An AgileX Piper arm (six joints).
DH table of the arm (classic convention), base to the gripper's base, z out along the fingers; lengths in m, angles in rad. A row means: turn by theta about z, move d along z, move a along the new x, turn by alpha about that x. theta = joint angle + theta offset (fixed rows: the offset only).
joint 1: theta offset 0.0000; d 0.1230; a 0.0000; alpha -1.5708
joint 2: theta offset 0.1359; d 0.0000; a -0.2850; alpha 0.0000
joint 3: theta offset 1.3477; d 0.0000; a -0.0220; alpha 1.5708
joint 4: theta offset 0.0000; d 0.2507; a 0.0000; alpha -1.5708
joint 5: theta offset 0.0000; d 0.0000; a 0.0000; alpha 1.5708
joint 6: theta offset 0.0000; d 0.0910; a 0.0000; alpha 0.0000
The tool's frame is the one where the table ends.
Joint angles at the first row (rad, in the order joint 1, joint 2, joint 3, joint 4, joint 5, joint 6):
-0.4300 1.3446 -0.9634 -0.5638 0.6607 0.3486
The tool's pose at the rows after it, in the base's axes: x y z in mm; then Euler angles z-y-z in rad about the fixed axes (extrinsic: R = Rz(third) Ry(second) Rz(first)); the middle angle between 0 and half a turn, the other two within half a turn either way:
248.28, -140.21, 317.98, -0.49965, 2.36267, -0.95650
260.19, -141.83, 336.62, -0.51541, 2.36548, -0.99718
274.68, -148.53, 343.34, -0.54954, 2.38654, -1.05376
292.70, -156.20, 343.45, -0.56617, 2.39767, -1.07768
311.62, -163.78, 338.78, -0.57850, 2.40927, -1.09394
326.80, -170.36, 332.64, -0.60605, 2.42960, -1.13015
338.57, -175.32, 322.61, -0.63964, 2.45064, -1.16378
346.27, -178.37, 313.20, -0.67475, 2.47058, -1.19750
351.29, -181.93, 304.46, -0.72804, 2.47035, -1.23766
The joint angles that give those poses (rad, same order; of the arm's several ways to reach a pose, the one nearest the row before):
-0.3943 1.3595 -1.0875 -0.5653 0.7741 0.3477
-0.3730 1.4022 -1.2025 -0.5653 0.8698 0.3477
-0.3691 1.4693 -1.3016 -0.5653 0.9426 0.3437
-0.3690 1.5436 -1.3851 -0.5636 0.9701 0.3396
-0.3691 1.6203 -1.4588 -0.5617 0.9833 0.3396
-0.3690 1.6887 -1.5245 -0.5602 1.0123 0.3396
-0.3690 1.7441 -1.5625 -0.5602 1.0274 0.3396
-0.3684 1.7839 -1.5840 -0.5602 1.0409 0.3396
-0.3684 1.8135 -1.5906 -0.5823 1.0431 0.3396

